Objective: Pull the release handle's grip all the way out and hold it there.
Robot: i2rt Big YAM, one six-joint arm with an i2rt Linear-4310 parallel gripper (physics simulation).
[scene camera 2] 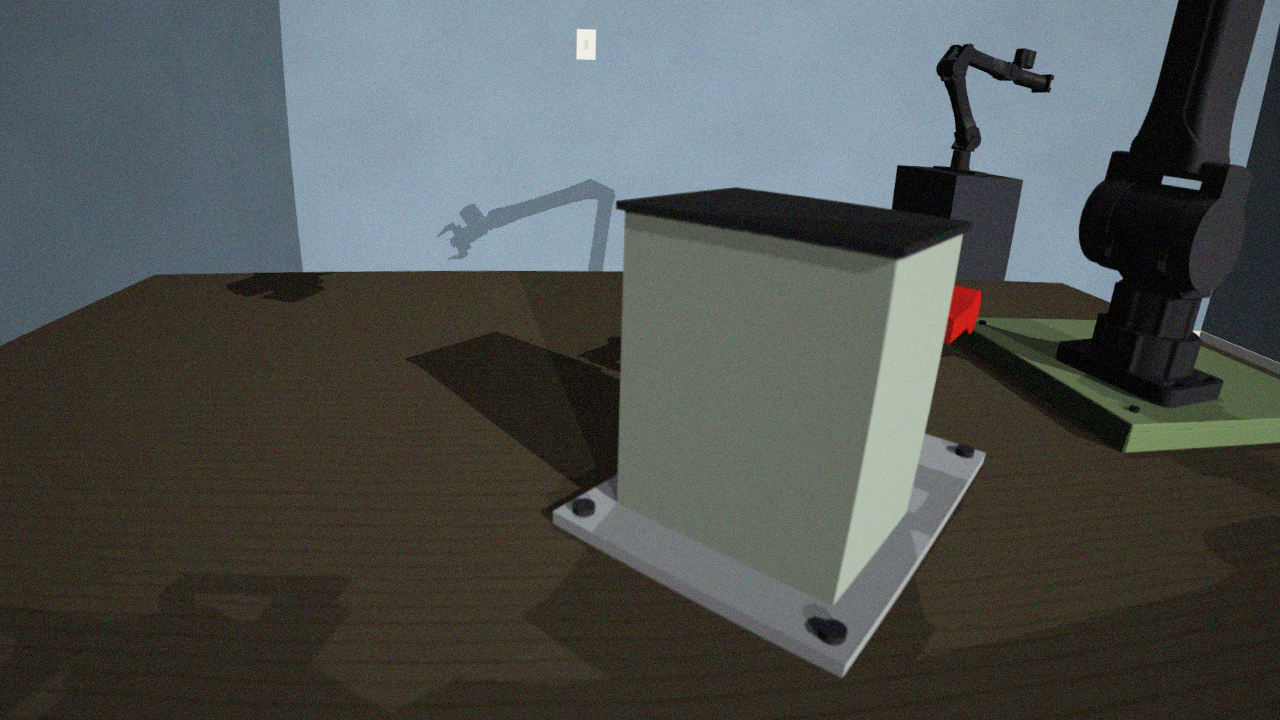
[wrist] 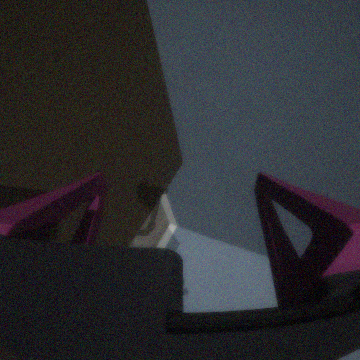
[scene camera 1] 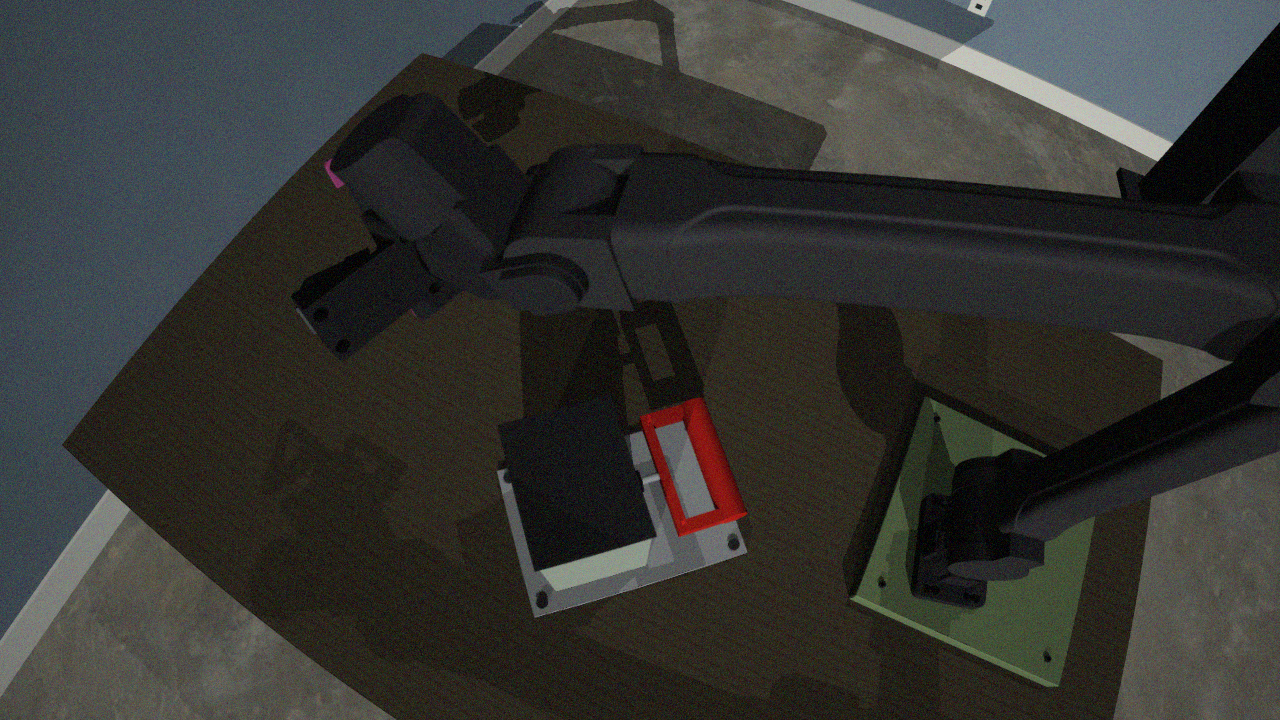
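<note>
The release handle's red grip is a rectangular loop beside a pale box with a black top. A short light rod joins the grip to the box, with a small gap between them. The box stands on a grey plate with dark bolts. In scene camera 2 the box hides most of the grip. My gripper is open, its magenta and black fingers wide apart with nothing between them. In scene camera 1 it is at the upper left, away from the grip, its fingers mostly hidden by the wrist.
My arm's upper link stretches over the wooden table. Its base stands on a green plate to the right of the box. Another dark arm stands on a dark pedestal in the background.
</note>
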